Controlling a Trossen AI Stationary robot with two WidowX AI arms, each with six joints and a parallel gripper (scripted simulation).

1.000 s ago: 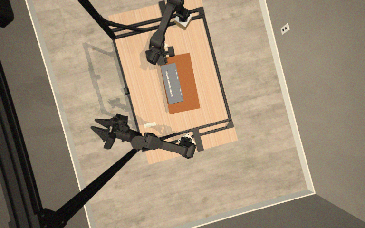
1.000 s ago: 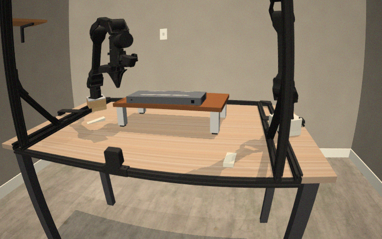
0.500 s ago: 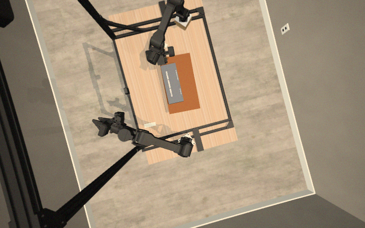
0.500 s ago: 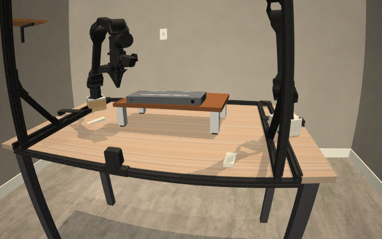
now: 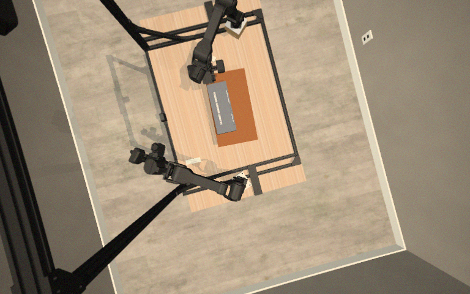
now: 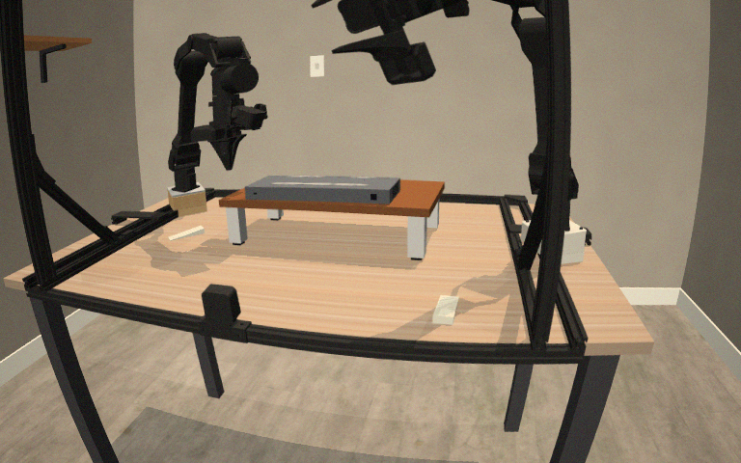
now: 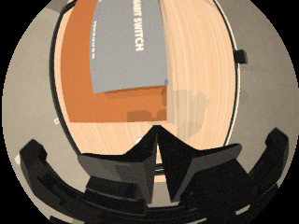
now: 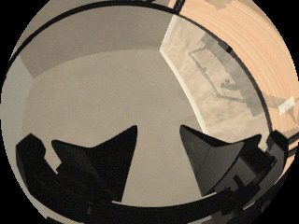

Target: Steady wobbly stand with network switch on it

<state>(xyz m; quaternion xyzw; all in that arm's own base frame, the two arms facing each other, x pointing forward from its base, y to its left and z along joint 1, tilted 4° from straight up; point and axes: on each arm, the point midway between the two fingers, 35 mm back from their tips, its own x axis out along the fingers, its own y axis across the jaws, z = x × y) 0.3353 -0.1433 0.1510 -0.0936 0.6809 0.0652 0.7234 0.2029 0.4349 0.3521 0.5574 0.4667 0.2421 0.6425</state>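
My right gripper is now 380 mm above the pale wedge, 170 mm short of it and 60 mm to the left of it. From my right hand the other things lie so: grey network switch (360 mm ahead, 270 mm below, 250 mm to the left); then stand (410 mm ahead, 340 mm below, 250 mm to the left).
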